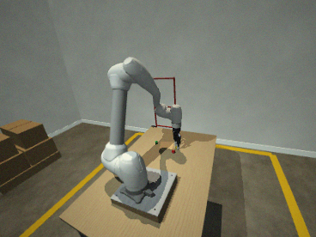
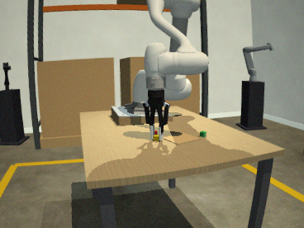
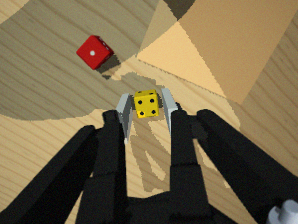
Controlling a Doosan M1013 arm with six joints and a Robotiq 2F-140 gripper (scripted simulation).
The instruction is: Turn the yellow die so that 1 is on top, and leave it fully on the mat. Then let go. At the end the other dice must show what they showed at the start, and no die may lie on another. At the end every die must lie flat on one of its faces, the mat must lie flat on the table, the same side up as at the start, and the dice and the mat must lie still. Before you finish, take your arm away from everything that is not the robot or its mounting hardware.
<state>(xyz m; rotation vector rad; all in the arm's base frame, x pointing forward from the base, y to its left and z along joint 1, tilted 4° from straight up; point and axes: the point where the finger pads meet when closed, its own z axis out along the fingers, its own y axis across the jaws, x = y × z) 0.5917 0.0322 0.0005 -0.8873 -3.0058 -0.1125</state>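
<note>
My gripper is now 30 mm above the yellow die. Also, from my hand: green die (240 mm to the left, 30 mm below, 30 mm behind); then tan mat (120 mm to the left, 40 mm below, 10 mm behind); then red die (80 mm behind, 30 mm below).
</note>
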